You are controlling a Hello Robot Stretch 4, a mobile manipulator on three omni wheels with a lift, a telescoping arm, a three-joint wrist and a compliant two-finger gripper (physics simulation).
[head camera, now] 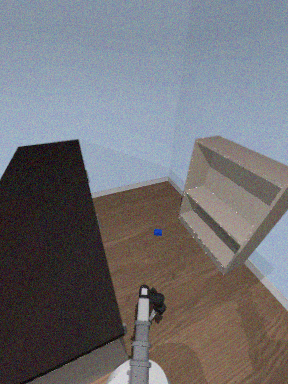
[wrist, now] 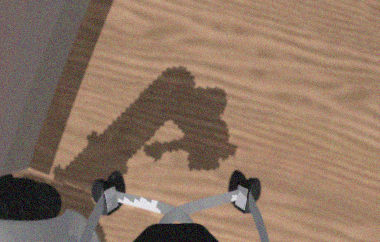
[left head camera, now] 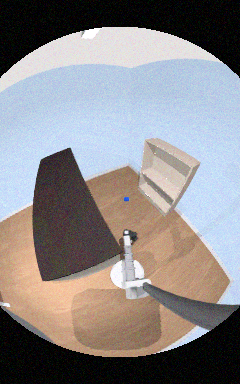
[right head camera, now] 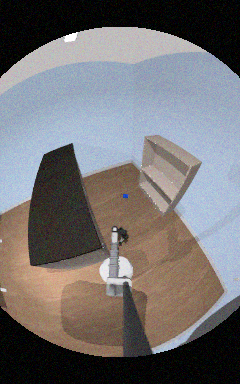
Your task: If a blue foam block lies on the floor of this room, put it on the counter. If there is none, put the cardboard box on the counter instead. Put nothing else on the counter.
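Note:
A small blue foam block (head camera: 158,232) (left head camera: 126,199) (right head camera: 125,196) lies on the floor between the counter and the shelf unit. The dark-topped counter (head camera: 50,240) (left head camera: 70,215) (right head camera: 62,210) stands at the left; its top is bare. My gripper (wrist: 177,185) is open and low above the floor, its two fingertips wide apart with floor between them. In the head view the arm reaches forward beside the counter's right side, and the block lies beyond its end. The block does not show in the wrist view. No cardboard box shows.
A beige shelf unit (head camera: 222,140) (left head camera: 182,192) (right head camera: 182,190) stands at the right against the wall, its shelves facing the block's side. The counter's grey side (wrist: 35,85) rises at the left of the wrist view. The white round base (left head camera: 117,274) (right head camera: 106,270) is beside the counter's near corner.

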